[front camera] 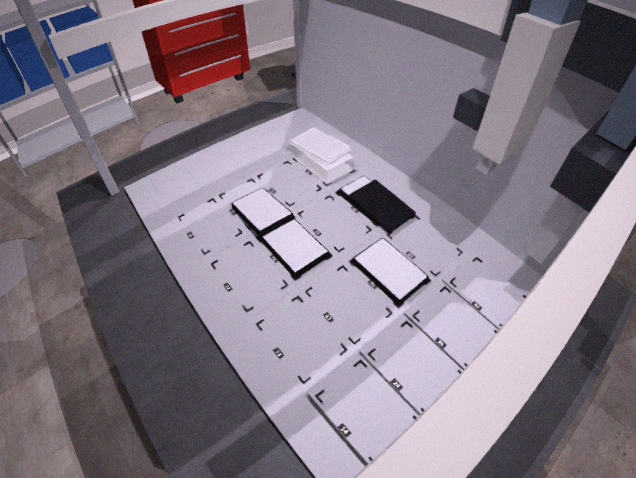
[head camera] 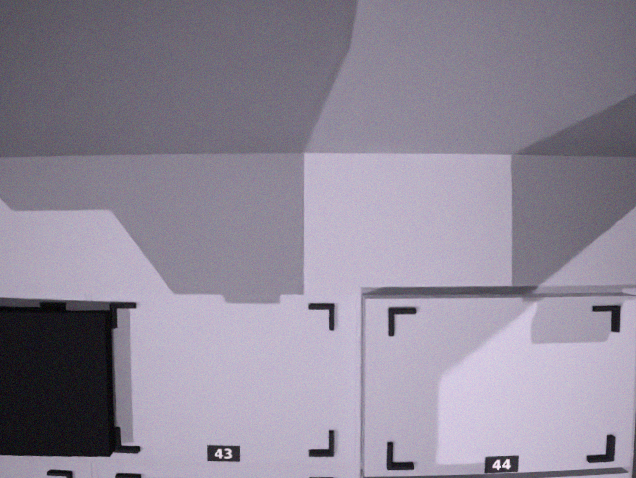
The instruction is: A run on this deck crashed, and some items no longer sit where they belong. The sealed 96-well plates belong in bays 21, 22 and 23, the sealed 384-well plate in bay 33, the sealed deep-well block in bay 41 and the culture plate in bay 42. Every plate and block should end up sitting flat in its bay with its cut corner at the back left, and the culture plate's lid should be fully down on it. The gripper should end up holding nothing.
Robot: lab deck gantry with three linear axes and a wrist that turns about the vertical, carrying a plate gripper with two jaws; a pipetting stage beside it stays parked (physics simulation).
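Frame: origin at the robot's base, x ahead, y left, z up, level; metres.
Seen in the pictures: gripper, fingertip midpoint: (front camera: 546,238); robot's base, link origin: (front camera: 180,217).
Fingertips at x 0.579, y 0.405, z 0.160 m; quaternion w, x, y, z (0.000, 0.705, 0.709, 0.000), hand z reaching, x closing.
Observation:
Pixels of each thing's top centre, then the offset from my fingertips to it.
- white-topped plate, top centre: (front camera: 260,205) 0.466 m back, 0.255 m right, 0.132 m down
- black slab, top centre: (front camera: 382,201) 0.315 m back, 0.041 m right, 0.138 m down
- white-topped piece, top centre: (front camera: 370,195) 0.351 m back, 0.041 m right, 0.146 m down
In the front view a white-topped plate (front camera: 262,208) lies in bay 21, another (front camera: 297,245) in bay 22, and a third (front camera: 391,267) in bay 33. A black slab (front camera: 383,204) (head camera: 53,382) lies over the right part of bay 42 and reaches bay 43's left corner marks. A white-topped piece (front camera: 358,184) shows at its left end. A pale, translucent stack (front camera: 322,149) stands at bay 41, its upper layer tilted over the lower one. Well types and cut corners are too small to tell. The gripper's jaws do not show in either view.
A pale column (front camera: 519,87) hangs over the deck's back right, with a dark block (front camera: 591,167) farther right. A pale beam (front camera: 555,349) crosses the front view. The back wall (front camera: 380,82) rises behind the bays. Labels 43 (head camera: 223,453) and 44 (head camera: 501,464) show.

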